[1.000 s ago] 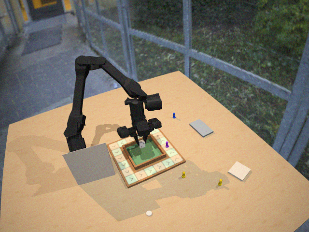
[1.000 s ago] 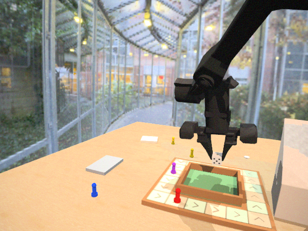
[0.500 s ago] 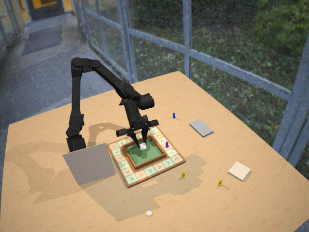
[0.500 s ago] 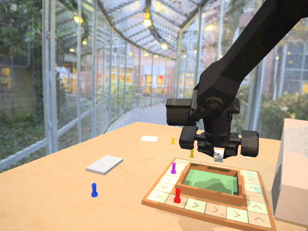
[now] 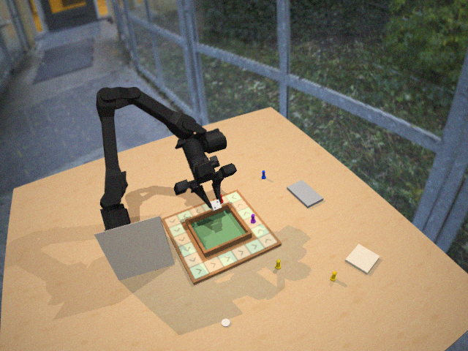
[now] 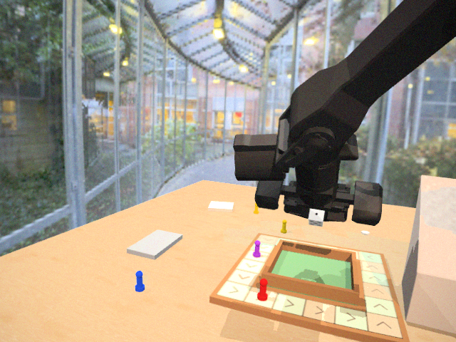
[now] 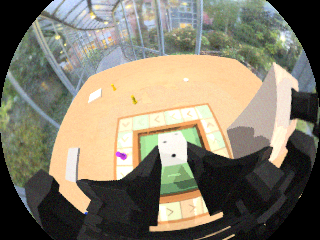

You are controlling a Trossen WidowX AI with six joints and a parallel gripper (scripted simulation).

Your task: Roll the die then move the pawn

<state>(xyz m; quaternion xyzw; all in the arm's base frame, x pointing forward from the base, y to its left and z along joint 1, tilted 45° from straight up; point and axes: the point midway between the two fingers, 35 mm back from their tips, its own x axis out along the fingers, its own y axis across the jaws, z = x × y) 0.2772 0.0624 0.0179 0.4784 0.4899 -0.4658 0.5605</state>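
Right now the white die is right at my gripper tip. The rest, counted from my gripper tip: green tray 11 cm below; red pawn 4 cm ahead, 12 cm to the left, 9 cm below; purple pawn 11 cm ahead, 9 cm below.
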